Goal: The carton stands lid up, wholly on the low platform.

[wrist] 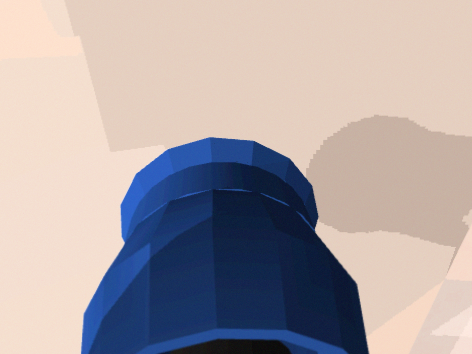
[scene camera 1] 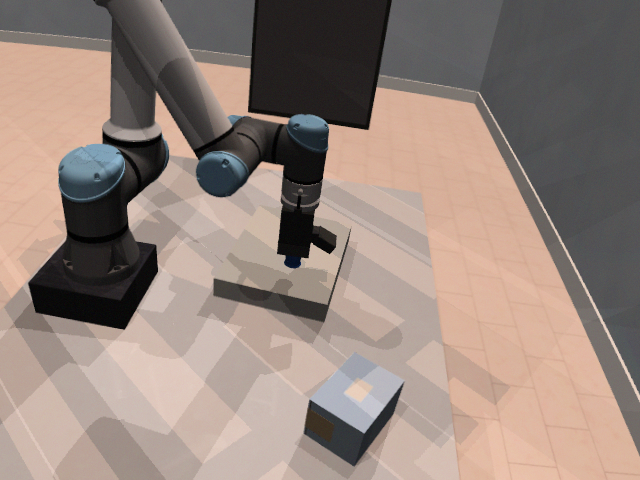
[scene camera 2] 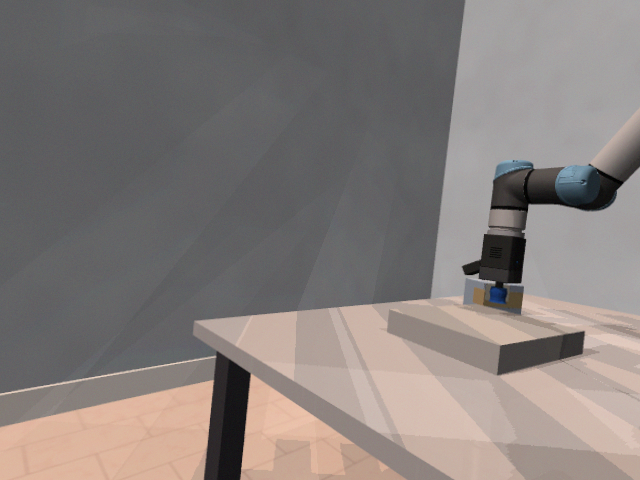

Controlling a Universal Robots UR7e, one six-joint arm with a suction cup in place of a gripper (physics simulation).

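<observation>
In the wrist view, the suction cup [wrist: 220,243] holds nothing and is 11 cm from the middle of a low platform [wrist: 365,106]; a carton, which rests on the table, is out of frame in the wrist view. Scene camera 1 shows the carton [scene camera 1: 346,414] together with the platform [scene camera 1: 253,273]. Scene camera 2 has the carton [scene camera 2: 477,291] and the low platform [scene camera 2: 496,341] as well.
</observation>
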